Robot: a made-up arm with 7 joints.
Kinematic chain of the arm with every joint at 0, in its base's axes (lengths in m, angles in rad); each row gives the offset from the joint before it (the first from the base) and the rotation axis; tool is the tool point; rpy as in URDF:
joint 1: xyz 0 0 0.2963 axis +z
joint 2: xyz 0 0 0 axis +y
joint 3: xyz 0 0 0.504 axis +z
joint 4: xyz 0.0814 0 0 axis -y
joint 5: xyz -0.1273 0 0.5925 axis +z
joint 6: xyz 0 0 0 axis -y
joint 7: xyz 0.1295 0 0 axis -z
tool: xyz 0 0 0 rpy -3.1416 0 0
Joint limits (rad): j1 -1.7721..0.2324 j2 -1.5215..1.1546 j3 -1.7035..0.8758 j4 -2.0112..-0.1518 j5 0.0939..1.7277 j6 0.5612..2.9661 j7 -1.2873..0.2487
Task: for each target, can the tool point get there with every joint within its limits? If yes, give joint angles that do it. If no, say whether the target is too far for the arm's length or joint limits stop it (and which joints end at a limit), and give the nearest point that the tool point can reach.
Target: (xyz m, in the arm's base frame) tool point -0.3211 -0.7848 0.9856
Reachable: yes | joints -1.5180 0.2790 -0.4627 -1.3175 0.7362 2.7288 -0.4390
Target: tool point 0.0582 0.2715 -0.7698
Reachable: no: joint limits stop it (at a limit: joint 1, joint 2, joint 4, joint 5) | nearest point 0.4663 0.2901 -0.2538 | short by 0.658 m
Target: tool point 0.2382 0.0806 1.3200
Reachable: yes | joints -0.8277 -0.7053 0.2471 -1.4410 1.3515 1.2348 -0.0972
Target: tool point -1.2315 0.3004 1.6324
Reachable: no: too far | nearest point -0.8332 0.2032 1.2002 | short by 0.596 m
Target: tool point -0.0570 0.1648 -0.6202
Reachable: no: joint limits stop it (at a limit: joint 1, joint 2, joint 4, joint 5) | nearest point 0.4517 0.2543 -0.2346 | short by 0.645 m
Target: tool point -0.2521 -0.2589 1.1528
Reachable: yes | joints -0.2590 -1.2310 -0.3647 -1.8314 1.1786 1.8004 -0.2558
